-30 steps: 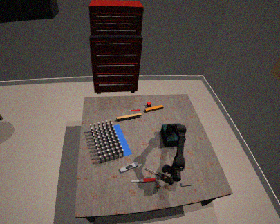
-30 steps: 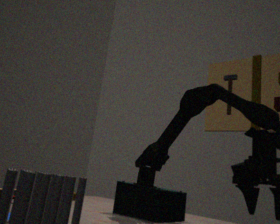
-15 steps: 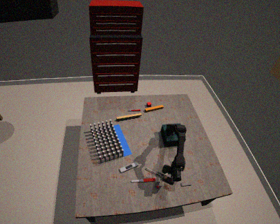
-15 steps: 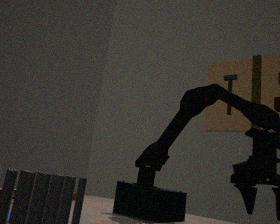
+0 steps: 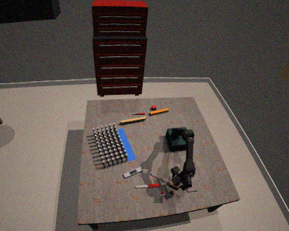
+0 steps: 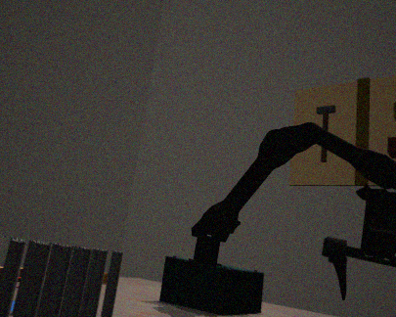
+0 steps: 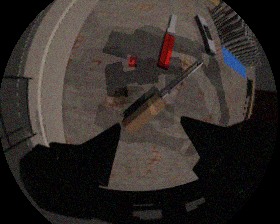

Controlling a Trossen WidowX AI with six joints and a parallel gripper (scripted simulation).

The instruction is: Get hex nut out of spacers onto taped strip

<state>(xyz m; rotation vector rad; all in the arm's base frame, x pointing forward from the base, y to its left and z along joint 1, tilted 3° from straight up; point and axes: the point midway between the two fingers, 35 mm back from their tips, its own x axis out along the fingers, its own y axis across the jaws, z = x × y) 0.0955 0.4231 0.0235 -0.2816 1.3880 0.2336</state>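
Now: gripper tip 80 mm short of the hook tool, 60 mm to the left of it and 60 mm above it. Also, from my gripper tip: blue taped strip 350 mm ahead, 460 mm to the right, 70 mm below; red bit 100 mm ahead, 50 mm to the left, 70 mm below; orange block 50 mm behind, 820 mm to the right, 60 mm below.
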